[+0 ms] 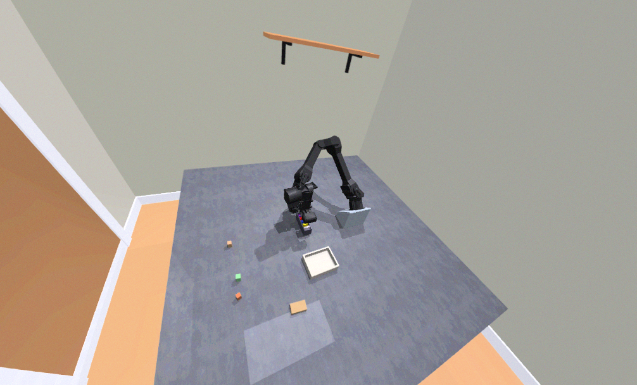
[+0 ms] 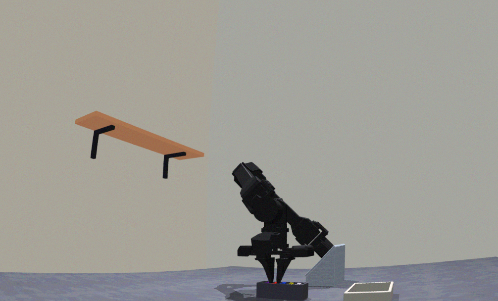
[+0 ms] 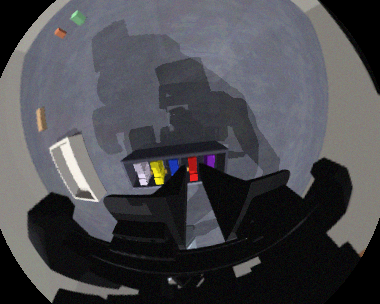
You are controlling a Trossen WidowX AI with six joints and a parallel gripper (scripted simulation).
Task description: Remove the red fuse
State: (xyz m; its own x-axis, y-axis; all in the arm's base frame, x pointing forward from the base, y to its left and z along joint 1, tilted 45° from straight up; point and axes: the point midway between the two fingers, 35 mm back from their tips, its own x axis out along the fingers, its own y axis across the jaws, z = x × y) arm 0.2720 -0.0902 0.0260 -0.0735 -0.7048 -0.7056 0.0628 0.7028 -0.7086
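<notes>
My gripper tip is now 10 mm above the red fuse. Round my gripper tip: yellow fuse (40 mm to the left, 10 mm below); then blue fuse (20 mm to the left, 10 mm below); then purple fuse (20 mm to the right, 10 mm below).
</notes>
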